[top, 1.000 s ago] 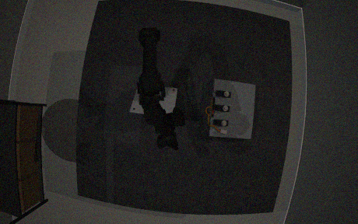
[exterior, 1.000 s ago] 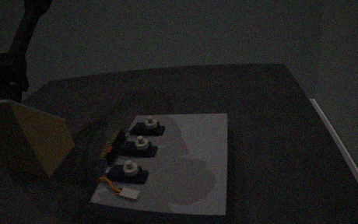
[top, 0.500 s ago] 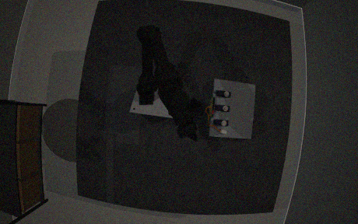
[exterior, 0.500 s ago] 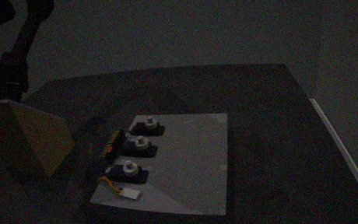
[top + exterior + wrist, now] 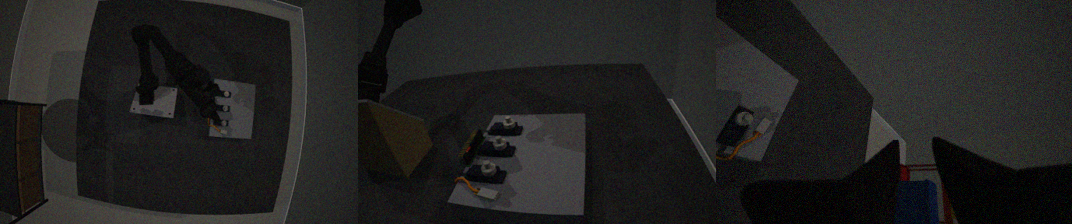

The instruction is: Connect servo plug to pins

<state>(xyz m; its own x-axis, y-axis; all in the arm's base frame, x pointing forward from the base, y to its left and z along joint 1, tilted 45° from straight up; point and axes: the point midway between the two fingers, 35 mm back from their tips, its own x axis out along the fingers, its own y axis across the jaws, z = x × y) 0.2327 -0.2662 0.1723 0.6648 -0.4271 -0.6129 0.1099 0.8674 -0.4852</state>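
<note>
Right now my gripper tip is 35 cm above the red band, 3 cm to the right of it and 2 cm short of it. From my gripper tip the other things lie so: pin strip: 36 cm below, 5 cm to the left, 3 cm ahead; then holder plate: 40 cm below, 18 cm ahead, 3 cm to the left.
</note>
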